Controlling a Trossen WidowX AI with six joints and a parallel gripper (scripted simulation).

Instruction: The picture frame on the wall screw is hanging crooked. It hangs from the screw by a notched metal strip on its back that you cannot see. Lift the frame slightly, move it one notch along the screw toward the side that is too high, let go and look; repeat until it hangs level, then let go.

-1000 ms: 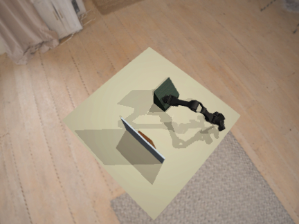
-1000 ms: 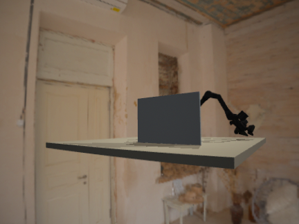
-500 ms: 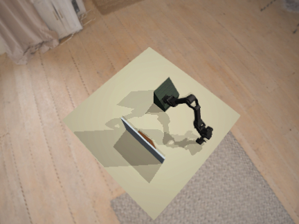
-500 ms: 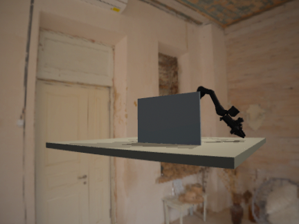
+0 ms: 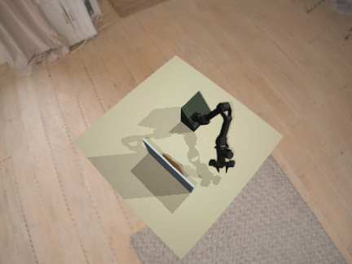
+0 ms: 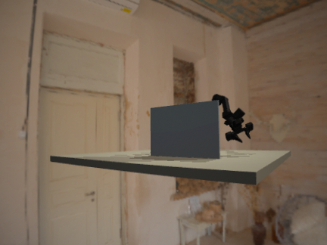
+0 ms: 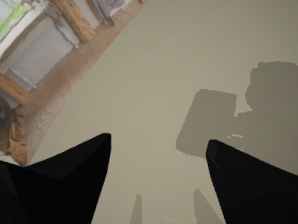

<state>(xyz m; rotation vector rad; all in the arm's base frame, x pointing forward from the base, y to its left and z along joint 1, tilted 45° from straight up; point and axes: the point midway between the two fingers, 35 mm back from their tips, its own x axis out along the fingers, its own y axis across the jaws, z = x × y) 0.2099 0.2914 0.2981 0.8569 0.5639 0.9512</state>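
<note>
The picture frame lies 31 cm to the right of my gripper tip, 22 cm ahead of it and 8 cm above it. From my gripper tip the other things lie so: grey-blue wall panel: 33 cm to the right, 22 cm ahead, 6 cm above.
</note>
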